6 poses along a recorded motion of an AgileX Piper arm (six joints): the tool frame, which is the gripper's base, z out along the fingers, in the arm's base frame.
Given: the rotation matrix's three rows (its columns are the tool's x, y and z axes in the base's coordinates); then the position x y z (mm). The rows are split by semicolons.
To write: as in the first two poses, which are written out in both.
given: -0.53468 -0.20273 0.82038; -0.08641 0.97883 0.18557; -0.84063 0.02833 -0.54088; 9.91 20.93 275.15
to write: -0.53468 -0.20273 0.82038; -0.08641 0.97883 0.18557; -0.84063 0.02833 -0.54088; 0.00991 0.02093 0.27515
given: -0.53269 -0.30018 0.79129; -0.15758 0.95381 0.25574; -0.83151 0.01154 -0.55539; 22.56 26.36 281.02
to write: -0.53269 -0.30018 0.79129; -0.15758 0.95381 0.25574; -0.83151 0.01154 -0.55539; 0.02256 0.02636 0.28102
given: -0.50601 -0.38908 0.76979; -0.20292 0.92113 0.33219; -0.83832 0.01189 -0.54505; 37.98 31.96 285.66
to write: -0.50601 -0.38908 0.76979; -0.20292 0.92113 0.33219; -0.83832 0.01189 -0.54505; 0.03798 0.03196 0.28566
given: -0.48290 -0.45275 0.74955; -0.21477 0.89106 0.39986; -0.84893 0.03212 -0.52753; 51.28 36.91 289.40
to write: -0.48290 -0.45275 0.74955; -0.21477 0.89106 0.39986; -0.84893 0.03212 -0.52753; 0.05128 0.03691 0.28940
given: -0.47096 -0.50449 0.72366; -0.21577 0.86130 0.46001; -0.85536 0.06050 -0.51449; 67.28 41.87 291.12
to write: -0.47096 -0.50449 0.72366; -0.21577 0.86130 0.46001; -0.85536 0.06050 -0.51449; 0.06728 0.04187 0.29112
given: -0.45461 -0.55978 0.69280; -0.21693 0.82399 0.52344; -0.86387 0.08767 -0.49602; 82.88 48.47 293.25
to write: -0.45461 -0.55978 0.69280; -0.21693 0.82399 0.52344; -0.86387 0.08767 -0.49602; 0.08288 0.04847 0.29325
